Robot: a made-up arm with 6 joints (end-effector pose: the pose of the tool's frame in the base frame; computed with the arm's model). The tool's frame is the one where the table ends.
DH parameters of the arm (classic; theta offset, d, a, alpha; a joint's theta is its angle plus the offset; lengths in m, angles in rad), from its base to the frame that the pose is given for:
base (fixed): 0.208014 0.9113 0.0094 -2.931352
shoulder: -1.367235 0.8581 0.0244 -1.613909
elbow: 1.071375 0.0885 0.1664 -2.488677
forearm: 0 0.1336 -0.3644 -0.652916
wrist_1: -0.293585 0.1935 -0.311 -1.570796
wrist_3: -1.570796 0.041 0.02 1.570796
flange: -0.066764 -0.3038 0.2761 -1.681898
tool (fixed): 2.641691 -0.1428 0 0
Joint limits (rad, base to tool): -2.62..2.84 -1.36..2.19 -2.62..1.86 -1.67..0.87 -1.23..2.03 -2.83..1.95
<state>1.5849 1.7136 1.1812 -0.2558 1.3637 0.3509</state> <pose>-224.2 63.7 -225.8 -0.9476 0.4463 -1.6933</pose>
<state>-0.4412 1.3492 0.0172 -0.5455 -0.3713 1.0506</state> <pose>-661.3 151.0 76.4 -0.1202 1.0782 -0.3894</pose>
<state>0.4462 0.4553 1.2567 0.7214 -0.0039 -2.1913</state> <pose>15.9 -244.1 173.7 -1.3747 0.9613 1.5890</pose>
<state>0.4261 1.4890 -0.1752 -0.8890 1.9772 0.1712</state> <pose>224.3 447.6 22.0 0.3109 -0.7492 1.0124</pose>
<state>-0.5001 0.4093 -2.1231 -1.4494 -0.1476 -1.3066</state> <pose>-485.3 119.7 674.3 0.6000 1.2379 -0.8335</pose>
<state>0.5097 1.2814 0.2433 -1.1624 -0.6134 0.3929</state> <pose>-363.3 783.6 -10.2 0.3338 0.8802 -1.5138</pose>
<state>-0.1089 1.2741 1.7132 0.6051 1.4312 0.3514</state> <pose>205.3 -141.6 -35.8 -1.9289 -0.2198 -1.0106</pose>
